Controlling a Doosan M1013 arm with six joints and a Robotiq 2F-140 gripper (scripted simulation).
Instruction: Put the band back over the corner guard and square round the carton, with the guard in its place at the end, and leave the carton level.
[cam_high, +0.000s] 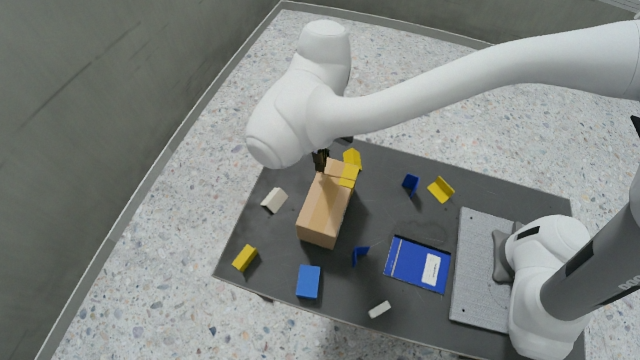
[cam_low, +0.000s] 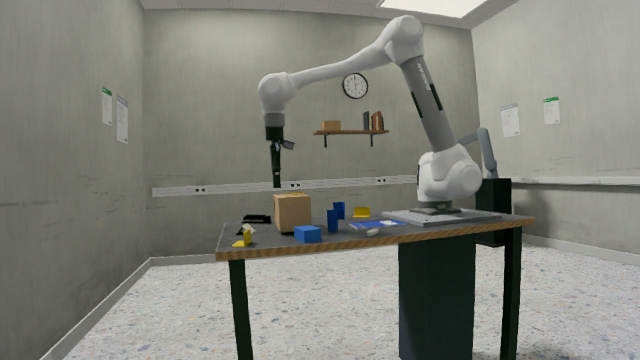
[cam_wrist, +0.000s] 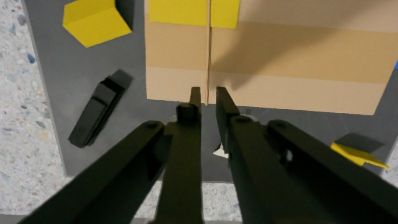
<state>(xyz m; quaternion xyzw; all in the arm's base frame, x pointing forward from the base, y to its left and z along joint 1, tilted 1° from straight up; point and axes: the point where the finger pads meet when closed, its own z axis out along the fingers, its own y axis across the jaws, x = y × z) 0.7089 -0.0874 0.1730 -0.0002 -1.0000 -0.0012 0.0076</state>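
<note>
Right now my hand is 40 mm past the brown carton, 60 mm to the right of it and 130 mm above it. The rest, counted from my hand: blue block 40 mm behind, 310 mm to the left, 180 mm below; white block 270 mm behind, 340 mm to the left, 190 mm below.
</note>
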